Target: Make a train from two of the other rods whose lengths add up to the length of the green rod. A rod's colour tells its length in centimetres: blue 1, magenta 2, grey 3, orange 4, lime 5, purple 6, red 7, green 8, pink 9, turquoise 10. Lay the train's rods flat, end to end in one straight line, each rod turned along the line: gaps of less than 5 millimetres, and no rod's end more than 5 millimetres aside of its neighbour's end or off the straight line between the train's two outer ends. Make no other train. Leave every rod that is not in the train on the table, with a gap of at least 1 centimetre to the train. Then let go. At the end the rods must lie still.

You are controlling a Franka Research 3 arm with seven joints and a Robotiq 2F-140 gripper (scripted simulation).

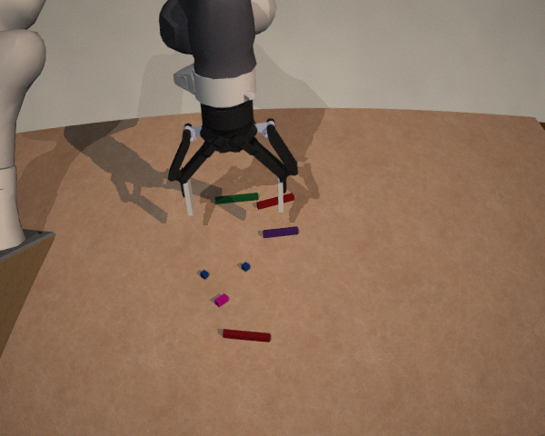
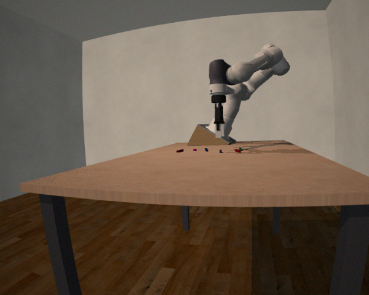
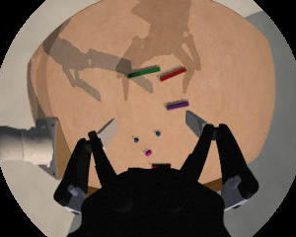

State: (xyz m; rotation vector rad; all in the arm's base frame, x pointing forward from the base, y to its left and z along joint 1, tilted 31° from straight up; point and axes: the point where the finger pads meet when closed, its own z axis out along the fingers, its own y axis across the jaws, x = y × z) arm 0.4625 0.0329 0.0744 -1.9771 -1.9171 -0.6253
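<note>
Right now my hand is 7 cm short of the purple rod, 1 cm to the right of it and 8 cm above it. From my hand the other things lie so: magenta rod: 2 cm behind, 14 cm to the right, 8 cm below; then green rod: 10 cm to the left, 8 cm below.
</note>
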